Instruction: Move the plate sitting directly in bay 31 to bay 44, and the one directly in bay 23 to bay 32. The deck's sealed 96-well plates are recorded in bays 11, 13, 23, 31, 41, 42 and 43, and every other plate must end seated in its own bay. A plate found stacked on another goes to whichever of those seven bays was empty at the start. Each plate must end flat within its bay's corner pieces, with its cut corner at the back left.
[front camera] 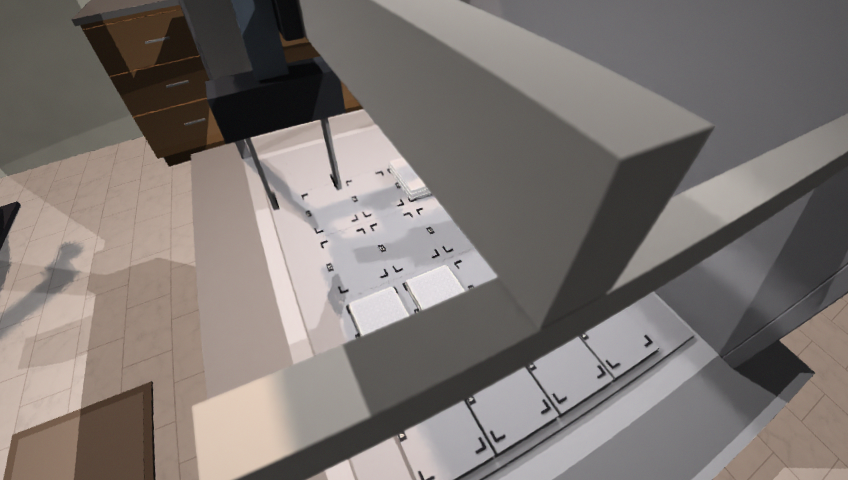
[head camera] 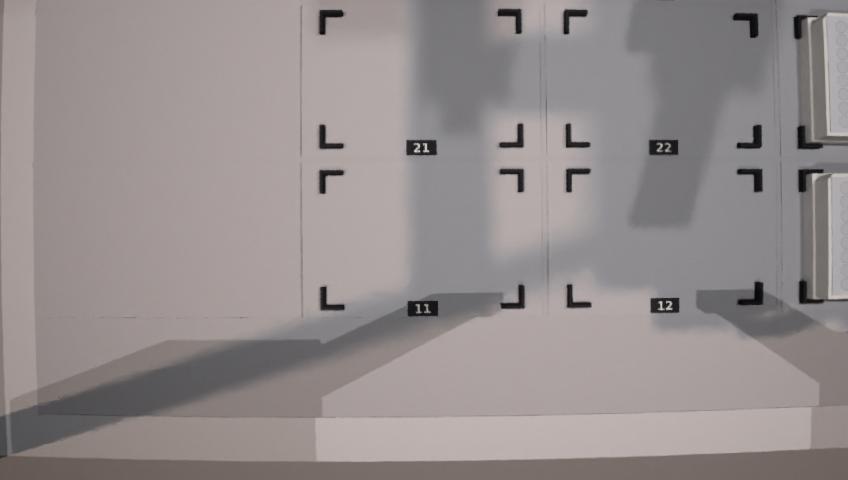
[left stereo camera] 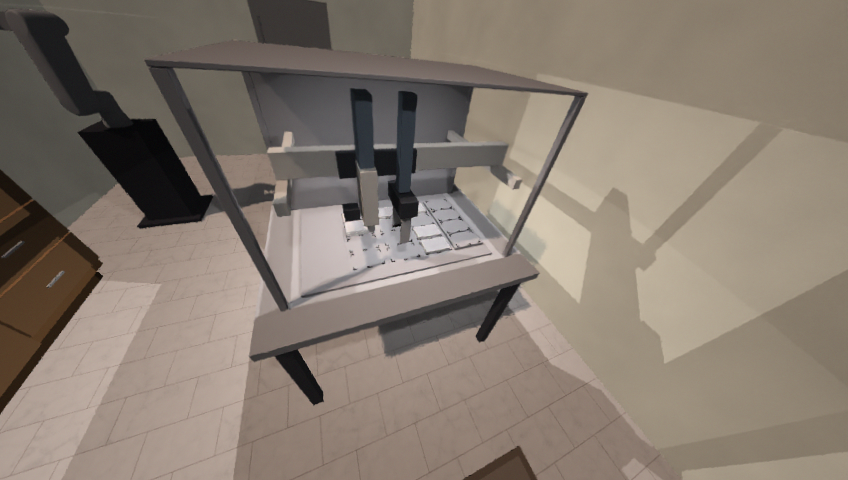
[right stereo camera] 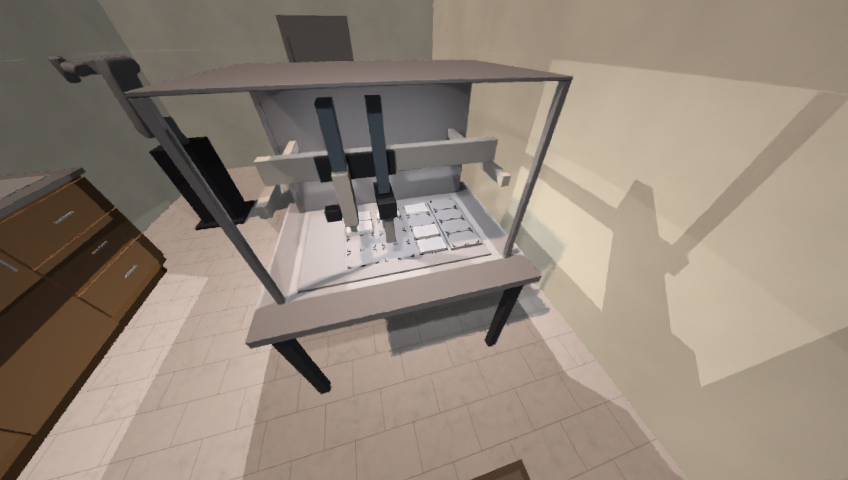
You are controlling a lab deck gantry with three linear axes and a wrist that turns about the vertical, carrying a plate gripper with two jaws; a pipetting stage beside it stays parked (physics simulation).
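Places are measured from the robot's base along level axes (x ahead, y left, z up), in millimetres.
Pixels of known places: gripper, fingertip midpoint: [front camera: 306, 193] [left stereo camera: 400, 233] [right stereo camera: 389, 233]; robot's base, origin of the base link: [front camera: 303, 196] [head camera: 326, 304] [left stereo camera: 354, 269] [right stereo camera: 348, 267].
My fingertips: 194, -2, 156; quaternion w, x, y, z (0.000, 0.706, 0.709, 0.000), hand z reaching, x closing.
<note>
Ahead of a thing's pixels: the offset from my fingertips to its top centre, as dx, dy, dz. "spot": to the spot under its first point.
My gripper [front camera: 305, 196] is open and empty. Its two long jaws hang down over the front left of the deck, near bay 11. White plates at bay 31 {spot: -105, +234, -129} [front camera: 410, 179] show layered edges in the front view, partly hidden by the beam; how many are stacked I cannot tell. The plate in bay 23 {spot: +172, +151, -142} [front camera: 435, 287] [head camera: 837, 77] [left stereo camera: 426, 230] [right stereo camera: 425, 230] and the plate in bay 13 {spot: +172, +46, -142} [front camera: 379, 310] [head camera: 837, 237] [left stereo camera: 436, 244] [right stereo camera: 431, 245] sit among corner pieces, cut off at the head view's right edge. Bays 11, 12, 21 and 22 hold no plate. Bays 32 and 44 are not clearly visible.
The gantry beam [front camera: 505, 154] [left stereo camera: 461, 155] [right stereo camera: 443, 152] crosses the deck and hides the back row in the front view. The parked pipetting stage [left stereo camera: 368, 196] [right stereo camera: 345, 199] hangs left of the gripper. A front rail [front camera: 452, 333] hides part of the right side. Shadows cross the bays.
</note>
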